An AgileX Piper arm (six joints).
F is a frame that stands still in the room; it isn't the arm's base.
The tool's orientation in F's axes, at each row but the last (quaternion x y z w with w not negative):
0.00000 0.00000 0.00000 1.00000
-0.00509 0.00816 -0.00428 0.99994
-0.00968 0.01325 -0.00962 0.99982
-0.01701 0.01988 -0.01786 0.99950
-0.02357 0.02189 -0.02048 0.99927
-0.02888 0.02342 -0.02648 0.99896
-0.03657 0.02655 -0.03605 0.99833
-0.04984 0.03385 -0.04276 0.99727
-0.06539 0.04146 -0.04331 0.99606
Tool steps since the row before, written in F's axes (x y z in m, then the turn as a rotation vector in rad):
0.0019 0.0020 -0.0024 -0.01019 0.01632 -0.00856
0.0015 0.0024 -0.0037 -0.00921 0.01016 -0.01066
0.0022 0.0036 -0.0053 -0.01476 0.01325 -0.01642
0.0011 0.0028 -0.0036 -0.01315 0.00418 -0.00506
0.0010 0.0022 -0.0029 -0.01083 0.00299 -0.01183
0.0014 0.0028 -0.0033 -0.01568 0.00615 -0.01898
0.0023 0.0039 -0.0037 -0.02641 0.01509 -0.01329
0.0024 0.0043 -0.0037 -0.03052 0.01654 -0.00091
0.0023 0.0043 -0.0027 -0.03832 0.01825 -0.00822
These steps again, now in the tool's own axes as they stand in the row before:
0.0019 0.0020 -0.0024 -0.01019 0.01632 -0.00856
0.0015 0.0025 -0.0037 -0.00912 0.01019 -0.01071
0.0023 0.0037 -0.0052 -0.01458 0.01329 -0.01655
0.0011 0.0030 -0.0035 -0.01309 0.00389 -0.00544
0.0010 0.0024 -0.0027 -0.01043 0.00312 -0.01215
0.0014 0.0031 -0.0031 -0.01512 0.00644 -0.01934
0.0022 0.0043 -0.0033 -0.02675 0.01416 -0.01363
0.0022 0.0048 -0.0031 -0.03175 0.01399 -0.00150
0.0021 0.0048 -0.0019 -0.03909 0.01603 -0.00919

